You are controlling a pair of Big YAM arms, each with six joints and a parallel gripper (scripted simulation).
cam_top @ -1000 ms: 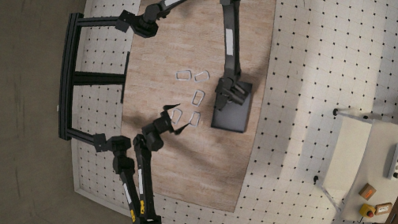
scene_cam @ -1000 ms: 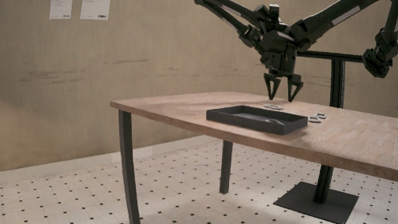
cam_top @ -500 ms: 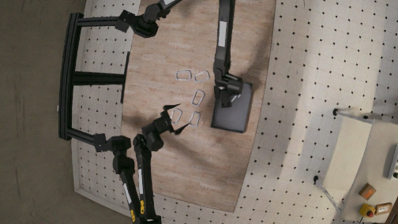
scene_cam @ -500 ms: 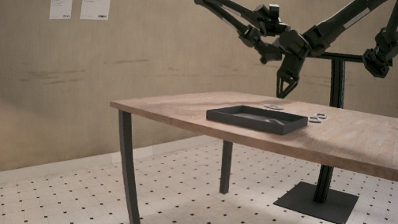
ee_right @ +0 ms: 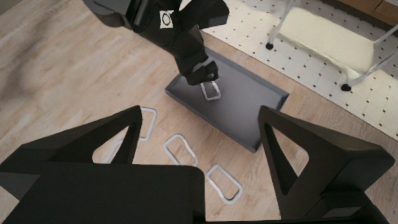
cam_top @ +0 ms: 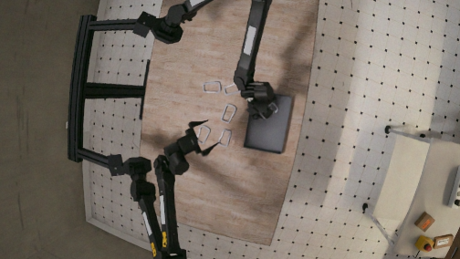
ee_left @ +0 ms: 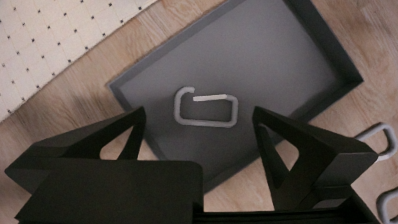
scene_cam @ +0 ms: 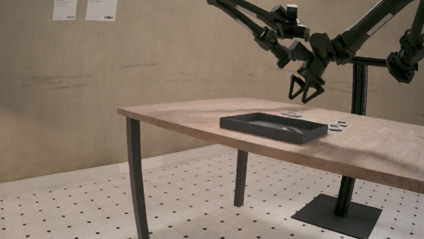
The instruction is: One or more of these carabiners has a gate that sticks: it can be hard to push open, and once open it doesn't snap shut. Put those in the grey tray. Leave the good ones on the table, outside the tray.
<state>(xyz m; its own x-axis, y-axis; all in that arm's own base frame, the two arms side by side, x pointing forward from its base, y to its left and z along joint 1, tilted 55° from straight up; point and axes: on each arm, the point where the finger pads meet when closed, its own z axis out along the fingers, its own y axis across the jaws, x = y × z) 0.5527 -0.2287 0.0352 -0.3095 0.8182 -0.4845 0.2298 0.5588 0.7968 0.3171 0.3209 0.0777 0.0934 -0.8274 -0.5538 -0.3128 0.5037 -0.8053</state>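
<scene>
Right now the grey tray is 1 cm ahead of my left hand, 7 cm to the right of it and 10 cm below it.
</scene>
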